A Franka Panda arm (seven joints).
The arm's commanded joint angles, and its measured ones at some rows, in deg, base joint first. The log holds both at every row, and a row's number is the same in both.
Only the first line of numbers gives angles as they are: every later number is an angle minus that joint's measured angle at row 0.
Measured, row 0: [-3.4 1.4 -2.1 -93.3 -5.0 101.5 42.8]
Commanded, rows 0 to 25: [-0.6 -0.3 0.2 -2.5 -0.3 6.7 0.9]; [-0.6 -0.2 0.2 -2.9 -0.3 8.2 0.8]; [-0.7 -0.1 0.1 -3.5 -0.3 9.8 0.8]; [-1.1 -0.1 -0.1 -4.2 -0.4 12.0 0.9]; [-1.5 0.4 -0.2 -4.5 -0.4 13.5 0.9]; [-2.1 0.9 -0.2 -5.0 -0.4 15.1 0.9]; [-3.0 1.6 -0.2 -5.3 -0.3 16.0 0.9]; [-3.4 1.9 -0.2 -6.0 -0.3 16.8 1.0]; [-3.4 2.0 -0.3 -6.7 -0.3 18.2 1.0]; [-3.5 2.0 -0.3 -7.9 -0.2 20.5 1.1]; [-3.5 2.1 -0.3 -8.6 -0.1 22.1 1.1]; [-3.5 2.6 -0.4 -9.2 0.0 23.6 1.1]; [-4.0 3.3 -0.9 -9.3 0.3 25.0 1.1]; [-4.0 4.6 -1.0 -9.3 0.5 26.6 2.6]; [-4.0 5.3 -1.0 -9.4 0.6 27.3 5.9]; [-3.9 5.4 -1.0 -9.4 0.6 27.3 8.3]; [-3.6 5.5 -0.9 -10.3 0.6 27.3 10.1]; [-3.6 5.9 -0.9 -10.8 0.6 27.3 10.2]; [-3.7 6.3 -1.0 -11.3 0.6 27.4 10.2]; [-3.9 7.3 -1.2 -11.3 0.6 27.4 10.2]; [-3.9 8.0 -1.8 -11.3 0.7 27.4 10.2]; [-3.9 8.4 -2.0 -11.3 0.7 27.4 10.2]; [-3.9 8.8 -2.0 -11.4 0.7 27.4 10.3]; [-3.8 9.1 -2.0 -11.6 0.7 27.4 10.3]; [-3.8 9.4 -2.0 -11.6 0.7 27.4 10.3]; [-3.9 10.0 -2.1 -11.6 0.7 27.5 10.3]
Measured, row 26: [-4.0 9.5 -2.0 -11.0 0.1 26.2 9.7]
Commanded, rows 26 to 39: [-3.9 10.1 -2.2 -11.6 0.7 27.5 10.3]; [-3.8 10.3 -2.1 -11.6 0.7 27.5 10.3]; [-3.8 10.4 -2.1 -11.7 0.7 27.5 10.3]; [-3.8 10.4 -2.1 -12.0 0.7 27.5 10.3]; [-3.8 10.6 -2.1 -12.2 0.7 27.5 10.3]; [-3.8 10.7 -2.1 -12.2 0.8 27.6 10.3]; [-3.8 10.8 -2.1 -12.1 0.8 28.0 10.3]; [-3.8 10.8 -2.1 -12.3 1.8 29.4 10.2]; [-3.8 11.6 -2.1 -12.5 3.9 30.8 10.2]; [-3.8 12.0 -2.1 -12.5 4.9 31.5 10.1]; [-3.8 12.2 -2.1 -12.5 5.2 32.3 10.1]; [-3.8 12.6 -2.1 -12.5 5.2 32.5 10.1]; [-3.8 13.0 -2.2 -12.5 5.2 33.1 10.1]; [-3.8 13.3 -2.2 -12.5 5.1 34.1 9.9]
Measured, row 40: [-4.0 12.7 -2.1 -11.9 4.1 30.9 9.7]
